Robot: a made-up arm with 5 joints. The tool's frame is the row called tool. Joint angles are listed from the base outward. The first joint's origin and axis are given. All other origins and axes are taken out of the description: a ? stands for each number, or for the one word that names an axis. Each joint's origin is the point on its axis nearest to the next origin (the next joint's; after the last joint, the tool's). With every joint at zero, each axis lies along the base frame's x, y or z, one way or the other. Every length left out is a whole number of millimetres.
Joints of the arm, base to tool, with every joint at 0 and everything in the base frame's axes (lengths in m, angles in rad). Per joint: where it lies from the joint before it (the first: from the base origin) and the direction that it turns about. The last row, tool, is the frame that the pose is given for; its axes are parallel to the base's.
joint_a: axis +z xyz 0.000 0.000 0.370
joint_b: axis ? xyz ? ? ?
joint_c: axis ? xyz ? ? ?
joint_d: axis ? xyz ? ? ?
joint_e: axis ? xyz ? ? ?
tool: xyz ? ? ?
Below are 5 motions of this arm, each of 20 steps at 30 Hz.
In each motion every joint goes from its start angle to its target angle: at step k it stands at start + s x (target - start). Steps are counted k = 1, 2, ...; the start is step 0. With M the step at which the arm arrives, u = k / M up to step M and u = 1 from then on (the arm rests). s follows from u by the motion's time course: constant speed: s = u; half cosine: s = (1 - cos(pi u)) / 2; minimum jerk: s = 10 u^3 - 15 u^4 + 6 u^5.
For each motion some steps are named. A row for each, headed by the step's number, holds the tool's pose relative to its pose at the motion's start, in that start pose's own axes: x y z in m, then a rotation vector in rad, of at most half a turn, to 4 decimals.
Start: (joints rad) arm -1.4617 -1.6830 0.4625 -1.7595 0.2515
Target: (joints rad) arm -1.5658 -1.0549 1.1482 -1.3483 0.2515
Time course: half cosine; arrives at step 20
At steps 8, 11, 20:
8: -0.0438 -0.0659 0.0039 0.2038 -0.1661 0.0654
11: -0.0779 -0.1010 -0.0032 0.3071 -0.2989 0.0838
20: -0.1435 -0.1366 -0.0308 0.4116 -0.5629 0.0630

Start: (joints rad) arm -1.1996 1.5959 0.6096 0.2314 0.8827
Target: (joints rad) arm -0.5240 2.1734 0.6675 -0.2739 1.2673
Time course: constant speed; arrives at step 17
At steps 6, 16, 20:
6: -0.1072 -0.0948 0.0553 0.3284 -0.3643 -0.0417
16: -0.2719 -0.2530 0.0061 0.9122 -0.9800 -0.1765
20: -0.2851 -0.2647 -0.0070 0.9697 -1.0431 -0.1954

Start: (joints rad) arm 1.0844 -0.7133 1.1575 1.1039 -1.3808
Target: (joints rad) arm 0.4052 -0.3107 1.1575 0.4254 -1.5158
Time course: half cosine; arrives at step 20
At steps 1, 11, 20:
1: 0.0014 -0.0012 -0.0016 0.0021 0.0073 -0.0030
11: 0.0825 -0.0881 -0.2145 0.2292 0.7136 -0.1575
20: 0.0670 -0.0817 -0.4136 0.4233 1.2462 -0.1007

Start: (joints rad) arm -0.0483 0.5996 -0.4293 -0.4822 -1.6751
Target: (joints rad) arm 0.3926 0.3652 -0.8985 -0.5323 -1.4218
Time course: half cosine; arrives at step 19
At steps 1, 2, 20:
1: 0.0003 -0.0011 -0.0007 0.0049 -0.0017 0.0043
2: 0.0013 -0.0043 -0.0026 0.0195 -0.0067 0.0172
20: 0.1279 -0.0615 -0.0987 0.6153 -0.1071 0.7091

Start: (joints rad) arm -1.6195 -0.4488 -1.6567 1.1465 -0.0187
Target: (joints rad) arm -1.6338 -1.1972 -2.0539 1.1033 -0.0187
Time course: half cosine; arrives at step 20
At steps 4, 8, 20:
4: -0.0122 -0.0246 0.0081 0.0080 -0.0373 -0.0758
8: -0.0549 -0.0798 0.0274 0.0183 -0.1398 -0.2726
20: -0.2110 -0.1444 0.0610 -0.0317 -0.4333 -0.7710

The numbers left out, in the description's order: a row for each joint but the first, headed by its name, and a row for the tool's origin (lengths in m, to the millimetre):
joint_b: axis -y, xyz -0.040 0.030 0.000
joint_c: axis -x, xyz 0.050 0.000 0.080
joint_d: axis +z, xyz 0.000 0.100 0.120
joint_e: axis +x, xyz 0.120 0.040 0.000
tool: xyz 0.000 -0.050 0.210

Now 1 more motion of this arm.
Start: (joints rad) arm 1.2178 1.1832 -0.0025 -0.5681 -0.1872
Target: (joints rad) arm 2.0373 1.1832 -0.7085 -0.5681 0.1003
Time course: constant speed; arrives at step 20
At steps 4, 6, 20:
4: 0.0579 -0.1021 -0.0161 0.3018 0.1498 0.0868
6: 0.0895 -0.1473 -0.0370 0.4506 0.2297 0.1275
20: 0.2720 -0.2723 -0.3439 1.4323 0.8963 0.3600

